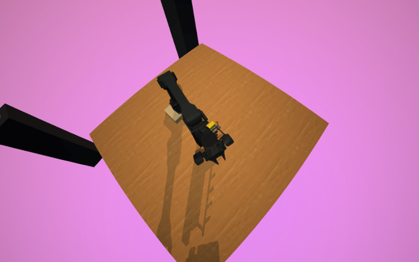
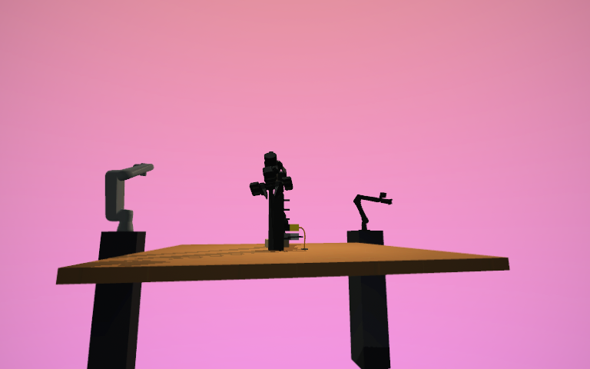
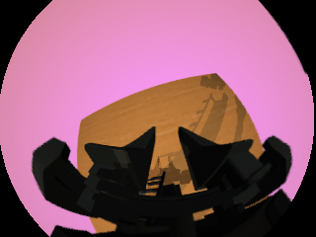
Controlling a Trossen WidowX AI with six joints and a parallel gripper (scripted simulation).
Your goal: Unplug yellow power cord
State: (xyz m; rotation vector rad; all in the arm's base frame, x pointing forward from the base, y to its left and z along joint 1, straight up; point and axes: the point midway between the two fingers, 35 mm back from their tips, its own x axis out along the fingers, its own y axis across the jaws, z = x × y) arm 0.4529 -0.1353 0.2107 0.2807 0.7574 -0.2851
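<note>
My gripper tip is now 19 cm past the yellow plug, 13 cm to the right of it and 11 cm above it.
</note>
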